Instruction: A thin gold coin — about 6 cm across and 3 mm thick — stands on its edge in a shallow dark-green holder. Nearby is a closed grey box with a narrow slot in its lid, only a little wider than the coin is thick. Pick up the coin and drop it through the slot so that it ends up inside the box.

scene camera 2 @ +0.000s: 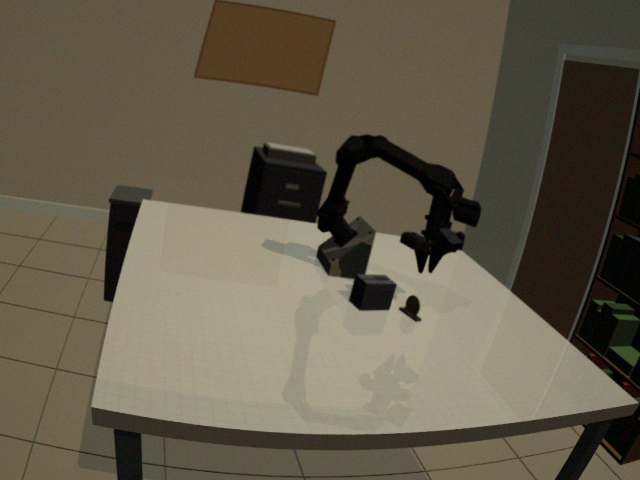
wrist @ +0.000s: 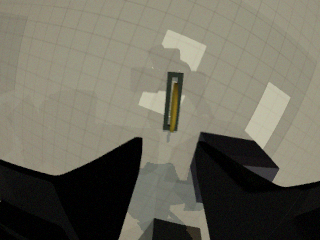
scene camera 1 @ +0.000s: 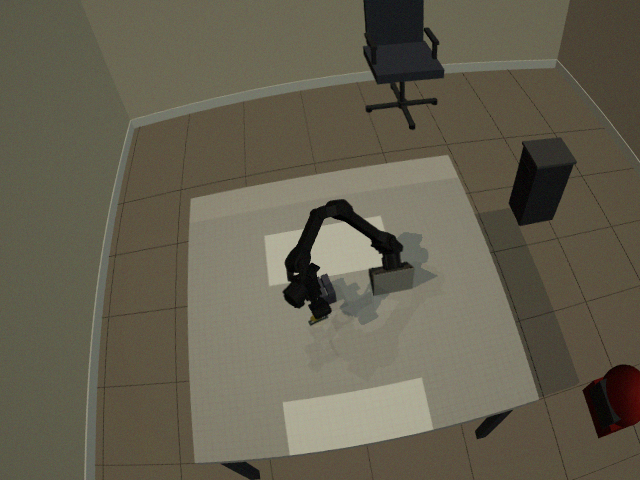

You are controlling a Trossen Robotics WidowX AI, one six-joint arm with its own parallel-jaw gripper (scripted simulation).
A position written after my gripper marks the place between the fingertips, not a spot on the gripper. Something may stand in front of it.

Note:
I see my gripper (scene camera 2: 425,272).
My gripper also shows in the wrist view (wrist: 169,146).

